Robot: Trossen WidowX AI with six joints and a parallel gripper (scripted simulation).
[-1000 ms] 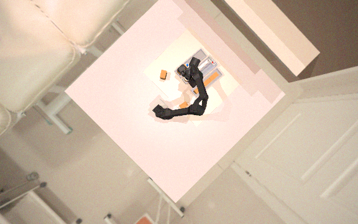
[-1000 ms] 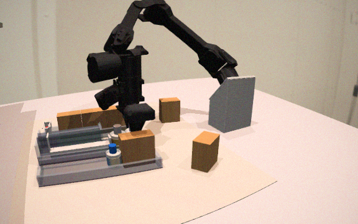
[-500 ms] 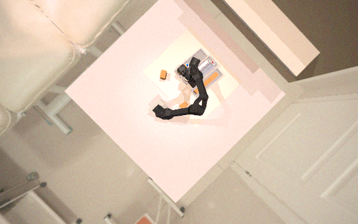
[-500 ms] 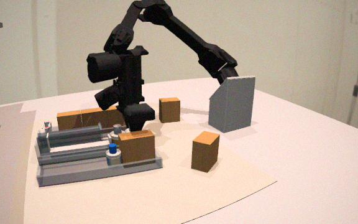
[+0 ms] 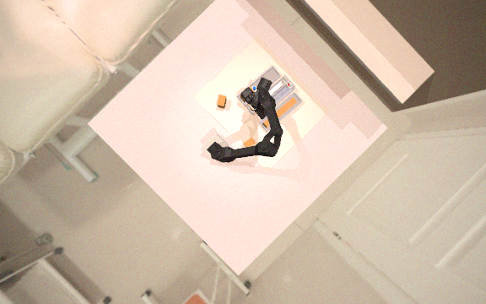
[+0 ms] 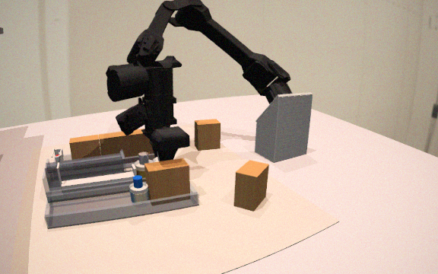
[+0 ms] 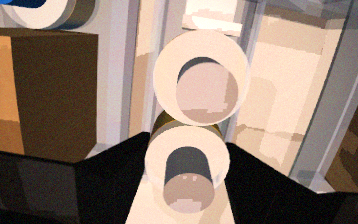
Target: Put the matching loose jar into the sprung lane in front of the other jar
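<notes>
Right now the grey lane is 14 cm ahead of my gripper tip, 3 cm to the right of it and 1 cm below it.
</notes>
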